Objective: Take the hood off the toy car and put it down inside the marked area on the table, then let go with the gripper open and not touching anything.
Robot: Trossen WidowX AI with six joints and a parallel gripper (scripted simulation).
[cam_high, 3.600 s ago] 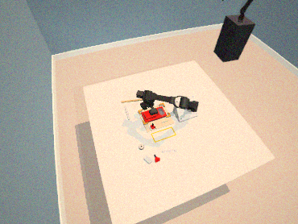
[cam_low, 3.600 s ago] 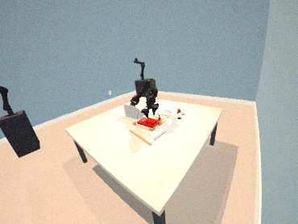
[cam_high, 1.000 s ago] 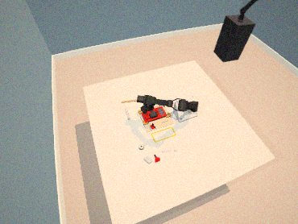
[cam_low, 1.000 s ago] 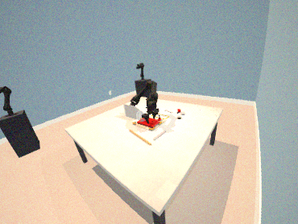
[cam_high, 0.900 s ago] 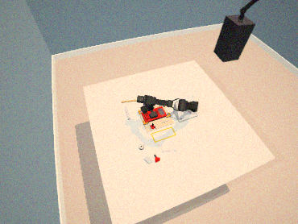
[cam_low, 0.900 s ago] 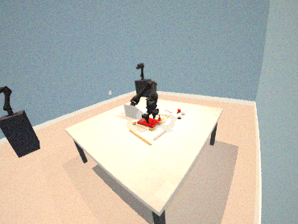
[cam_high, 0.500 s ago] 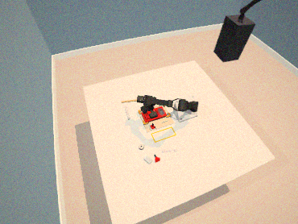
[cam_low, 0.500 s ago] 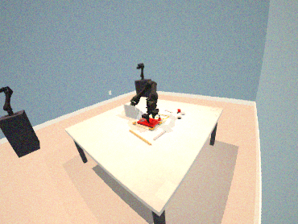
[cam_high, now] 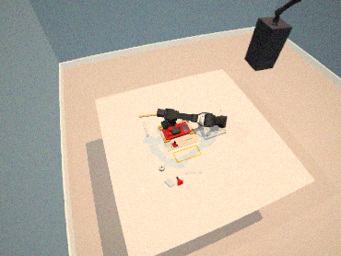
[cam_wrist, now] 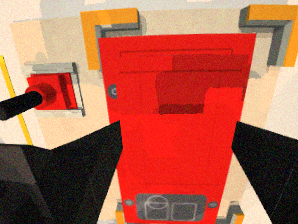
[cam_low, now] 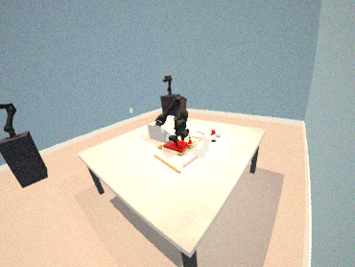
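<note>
My gripper tip is now 50 mm past the grey bar, 350 mm to the right of it and 40 mm above it. Round my gripper tip: hood right at my gripper tip; then thin wooden stick 60 mm ahead, 210 mm to the right, 30 mm below.
</note>
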